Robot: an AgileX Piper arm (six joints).
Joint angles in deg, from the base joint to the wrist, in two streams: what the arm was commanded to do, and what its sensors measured. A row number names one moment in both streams.
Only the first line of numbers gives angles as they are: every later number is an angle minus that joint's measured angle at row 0.
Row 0, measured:
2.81, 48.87, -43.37, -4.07, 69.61, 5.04
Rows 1 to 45, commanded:
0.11, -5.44, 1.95, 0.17, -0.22, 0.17
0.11, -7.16, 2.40, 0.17, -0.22, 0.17
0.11, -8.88, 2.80, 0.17, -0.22, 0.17
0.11, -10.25, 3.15, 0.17, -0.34, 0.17
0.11, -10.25, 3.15, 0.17, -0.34, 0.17
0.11, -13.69, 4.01, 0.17, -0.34, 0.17
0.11, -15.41, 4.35, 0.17, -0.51, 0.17
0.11, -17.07, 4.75, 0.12, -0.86, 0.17
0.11, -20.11, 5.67, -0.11, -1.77, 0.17
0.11, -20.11, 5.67, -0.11, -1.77, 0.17
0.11, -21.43, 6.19, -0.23, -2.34, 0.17
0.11, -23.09, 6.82, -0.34, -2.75, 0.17
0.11, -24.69, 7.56, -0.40, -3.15, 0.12
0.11, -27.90, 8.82, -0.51, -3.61, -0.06
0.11, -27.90, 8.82, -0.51, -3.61, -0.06
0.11, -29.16, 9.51, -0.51, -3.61, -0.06
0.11, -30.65, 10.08, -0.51, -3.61, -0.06
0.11, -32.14, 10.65, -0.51, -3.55, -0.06
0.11, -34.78, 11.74, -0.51, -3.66, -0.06
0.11, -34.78, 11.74, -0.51, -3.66, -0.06
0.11, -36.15, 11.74, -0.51, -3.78, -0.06
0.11, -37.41, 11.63, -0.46, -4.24, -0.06
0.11, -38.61, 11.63, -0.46, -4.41, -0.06
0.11, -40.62, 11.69, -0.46, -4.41, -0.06
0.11, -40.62, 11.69, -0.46, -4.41, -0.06
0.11, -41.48, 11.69, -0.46, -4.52, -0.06
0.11, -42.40, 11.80, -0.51, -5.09, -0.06
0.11, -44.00, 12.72, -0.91, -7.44, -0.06
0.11, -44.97, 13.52, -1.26, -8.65, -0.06
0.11, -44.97, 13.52, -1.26, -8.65, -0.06
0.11, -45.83, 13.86, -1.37, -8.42, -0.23
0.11, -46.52, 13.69, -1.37, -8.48, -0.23
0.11, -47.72, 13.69, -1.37, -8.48, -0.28
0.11, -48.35, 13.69, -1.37, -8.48, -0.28
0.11, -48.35, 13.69, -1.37, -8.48, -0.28
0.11, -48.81, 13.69, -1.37, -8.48, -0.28
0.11, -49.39, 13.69, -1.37, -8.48, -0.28
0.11, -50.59, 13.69, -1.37, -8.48, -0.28
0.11, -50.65, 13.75, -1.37, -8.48, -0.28
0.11, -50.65, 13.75, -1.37, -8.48, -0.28
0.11, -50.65, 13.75, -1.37, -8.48, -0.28
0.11, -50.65, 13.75, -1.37, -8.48, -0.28
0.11, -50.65, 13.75, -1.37, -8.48, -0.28
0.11, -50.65, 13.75, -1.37, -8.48, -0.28
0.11, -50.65, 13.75, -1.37, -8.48, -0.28
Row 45, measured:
0.00, -49.10, 13.69, -1.03, -7.73, 0.00
